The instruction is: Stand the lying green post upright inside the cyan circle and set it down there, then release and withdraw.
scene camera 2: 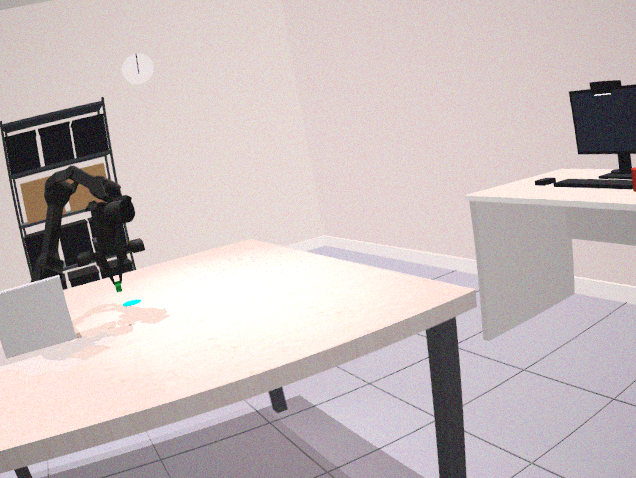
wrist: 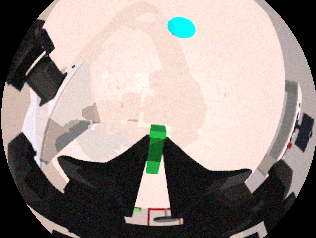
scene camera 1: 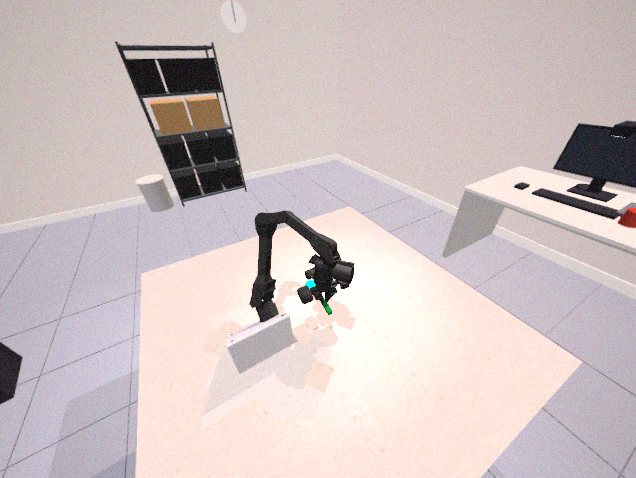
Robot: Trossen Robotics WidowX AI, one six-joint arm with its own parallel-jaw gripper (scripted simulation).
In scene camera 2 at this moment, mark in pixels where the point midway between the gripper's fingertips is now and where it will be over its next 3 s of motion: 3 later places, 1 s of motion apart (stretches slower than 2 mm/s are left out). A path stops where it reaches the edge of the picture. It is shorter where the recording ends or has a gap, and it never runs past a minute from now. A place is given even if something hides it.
My gripper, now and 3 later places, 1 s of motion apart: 117,284; 118,270; 122,263; 122,258
